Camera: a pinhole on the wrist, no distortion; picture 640 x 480 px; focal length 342.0 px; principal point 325.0 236.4 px. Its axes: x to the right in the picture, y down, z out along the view. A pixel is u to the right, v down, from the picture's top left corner.
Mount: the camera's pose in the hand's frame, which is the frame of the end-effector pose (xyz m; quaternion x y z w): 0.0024 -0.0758 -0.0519 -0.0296 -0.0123 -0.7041 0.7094
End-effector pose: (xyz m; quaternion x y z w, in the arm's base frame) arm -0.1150 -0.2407 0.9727 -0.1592 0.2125 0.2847 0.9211
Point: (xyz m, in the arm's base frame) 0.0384 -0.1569 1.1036
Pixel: 307.0 348.6
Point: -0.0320 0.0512 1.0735
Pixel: 74.7 394.0
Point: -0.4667 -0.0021 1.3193
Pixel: outside the picture
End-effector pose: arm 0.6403 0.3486 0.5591 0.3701 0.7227 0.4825 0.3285
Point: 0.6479 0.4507 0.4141
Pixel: 420.2 448.9
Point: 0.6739 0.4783 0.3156
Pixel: 527.7 419.3
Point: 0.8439 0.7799 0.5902
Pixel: 137.3 435.4
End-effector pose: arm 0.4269 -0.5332 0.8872 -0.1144 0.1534 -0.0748 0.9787
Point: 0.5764 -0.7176 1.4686
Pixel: 478.8 231.1
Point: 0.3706 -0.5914 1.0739
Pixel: 402.6 52.1
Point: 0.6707 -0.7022 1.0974
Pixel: 479.8 462.7
